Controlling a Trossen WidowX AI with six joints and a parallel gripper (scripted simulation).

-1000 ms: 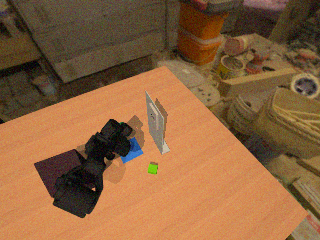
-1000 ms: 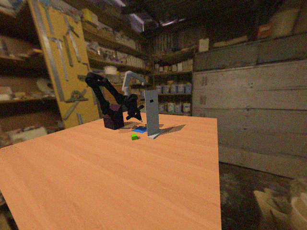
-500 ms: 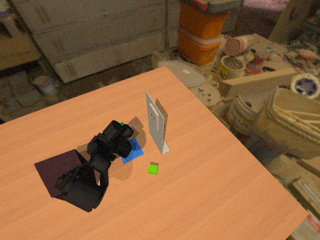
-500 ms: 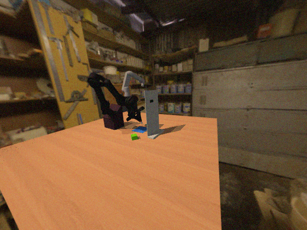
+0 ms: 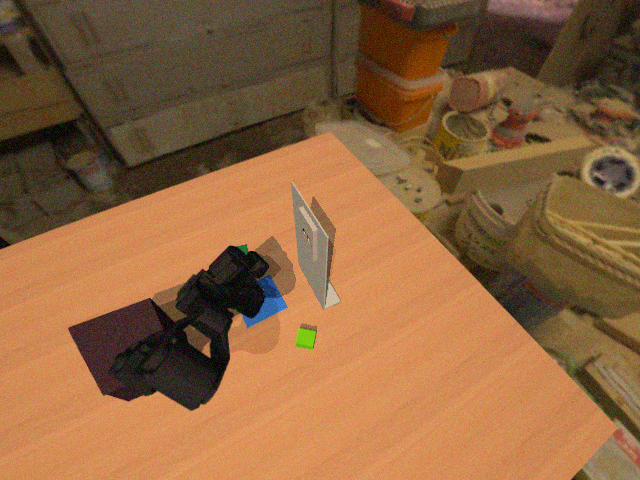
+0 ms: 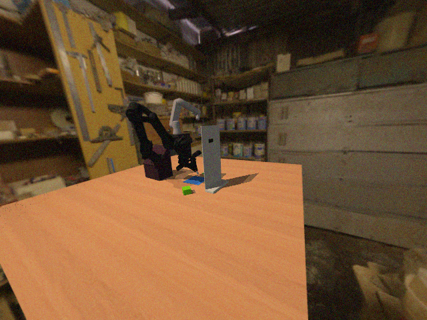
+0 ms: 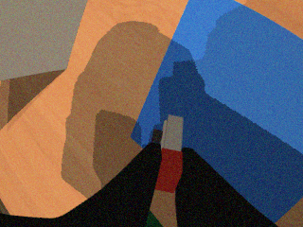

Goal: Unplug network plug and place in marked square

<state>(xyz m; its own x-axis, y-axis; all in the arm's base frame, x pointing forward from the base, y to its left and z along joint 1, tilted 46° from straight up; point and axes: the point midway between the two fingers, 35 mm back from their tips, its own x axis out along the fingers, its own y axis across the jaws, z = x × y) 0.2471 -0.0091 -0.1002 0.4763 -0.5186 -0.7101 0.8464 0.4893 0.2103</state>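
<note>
The blue marked square is 10 mm behind my gripper tip and 60 mm below it. Round my gripper tip: grey upright panel: 150 mm ahead, 40 mm to the right, 100 mm above; network plug: right at my gripper tip.
</note>
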